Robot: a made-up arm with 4 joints. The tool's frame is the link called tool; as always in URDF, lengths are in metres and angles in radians. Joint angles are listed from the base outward.
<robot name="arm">
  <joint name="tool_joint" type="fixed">
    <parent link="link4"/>
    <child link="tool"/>
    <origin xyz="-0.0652 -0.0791 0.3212" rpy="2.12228 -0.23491 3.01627"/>
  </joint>
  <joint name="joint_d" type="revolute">
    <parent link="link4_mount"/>
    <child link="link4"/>
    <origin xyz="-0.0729 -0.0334 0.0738" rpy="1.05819 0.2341 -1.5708"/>
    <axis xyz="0 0 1"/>
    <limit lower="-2.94" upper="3"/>
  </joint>
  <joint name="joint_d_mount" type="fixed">
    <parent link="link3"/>
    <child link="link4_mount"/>
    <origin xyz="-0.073 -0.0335 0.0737"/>
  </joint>
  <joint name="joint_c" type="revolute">
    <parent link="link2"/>
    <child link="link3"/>
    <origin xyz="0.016 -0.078 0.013" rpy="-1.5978 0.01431 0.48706"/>
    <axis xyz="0 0 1"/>
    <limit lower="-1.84" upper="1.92"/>
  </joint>
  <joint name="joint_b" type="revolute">
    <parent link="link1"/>
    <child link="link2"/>
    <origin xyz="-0.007 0.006 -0.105" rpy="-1.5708 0 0"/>
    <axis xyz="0 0 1"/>
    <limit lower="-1.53" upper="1"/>
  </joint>
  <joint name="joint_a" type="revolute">
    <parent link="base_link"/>
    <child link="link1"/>
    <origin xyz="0.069 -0.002 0.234" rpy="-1.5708 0 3.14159"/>
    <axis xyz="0 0 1"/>
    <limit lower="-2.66" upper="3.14"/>
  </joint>
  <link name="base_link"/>
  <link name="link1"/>
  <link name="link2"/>
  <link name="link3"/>
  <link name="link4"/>
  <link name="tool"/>
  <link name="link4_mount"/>
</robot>
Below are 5 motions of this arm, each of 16 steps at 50 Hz.
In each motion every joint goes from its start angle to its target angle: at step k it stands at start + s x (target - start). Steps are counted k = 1, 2, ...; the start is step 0. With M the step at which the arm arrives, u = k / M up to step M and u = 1 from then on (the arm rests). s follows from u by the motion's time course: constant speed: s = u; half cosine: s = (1 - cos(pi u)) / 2; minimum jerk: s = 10 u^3 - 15 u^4 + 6 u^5.
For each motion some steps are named. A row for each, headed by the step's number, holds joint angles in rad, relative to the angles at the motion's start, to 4 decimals.
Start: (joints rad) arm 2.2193 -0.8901 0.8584 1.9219
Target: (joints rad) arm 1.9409 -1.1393 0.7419 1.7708
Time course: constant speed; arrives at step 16
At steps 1, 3, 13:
1: -0.0174 -0.0156 -0.0073 -0.0094
3: -0.0522 -0.0467 -0.0218 -0.0283
13: -0.2262 -0.2025 -0.0947 -0.1228

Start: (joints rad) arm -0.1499 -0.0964 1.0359 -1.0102
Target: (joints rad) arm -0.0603 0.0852 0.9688 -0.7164
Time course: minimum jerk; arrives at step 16
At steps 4, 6, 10, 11, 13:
4: 0.0093 0.0188 -0.0069 0.0304
6: 0.0247 0.0500 -0.0185 0.0809
10: 0.0649 0.1316 -0.0486 0.2129
11: 0.0735 0.1489 -0.0550 0.2409
13: 0.0852 0.1727 -0.0638 0.2795

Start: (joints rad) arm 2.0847 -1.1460 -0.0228 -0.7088
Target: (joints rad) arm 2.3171 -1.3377 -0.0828 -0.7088
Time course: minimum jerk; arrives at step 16
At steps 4, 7, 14, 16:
4: 0.0241 -0.0198 -0.0062 0.0000
7: 0.0892 -0.0736 -0.0230 0.0000
14: 0.2287 -0.1886 -0.0590 0.0000
16: 0.2324 -0.1917 -0.0600 0.0000

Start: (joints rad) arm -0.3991 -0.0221 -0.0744 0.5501
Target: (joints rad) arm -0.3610 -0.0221 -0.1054 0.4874
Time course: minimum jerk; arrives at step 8
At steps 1, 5, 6, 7, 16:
1: 0.0006 0.0000 -0.0005 -0.0010
5: 0.0276 0.0000 -0.0225 -0.0454
6: 0.0342 0.0000 -0.0278 -0.0562
7: 0.0375 0.0000 -0.0305 -0.0617
16: 0.0381 0.0000 -0.0310 -0.0627

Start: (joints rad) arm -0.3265 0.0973 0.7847 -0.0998
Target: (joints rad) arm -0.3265 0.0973 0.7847 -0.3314
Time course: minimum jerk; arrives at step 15
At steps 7, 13, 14, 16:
7: 0.0000 0.0000 0.0000 -0.1014
13: 0.0000 0.0000 0.0000 -0.2271
14: 0.0000 0.0000 0.0000 -0.2310
16: 0.0000 0.0000 0.0000 -0.2316

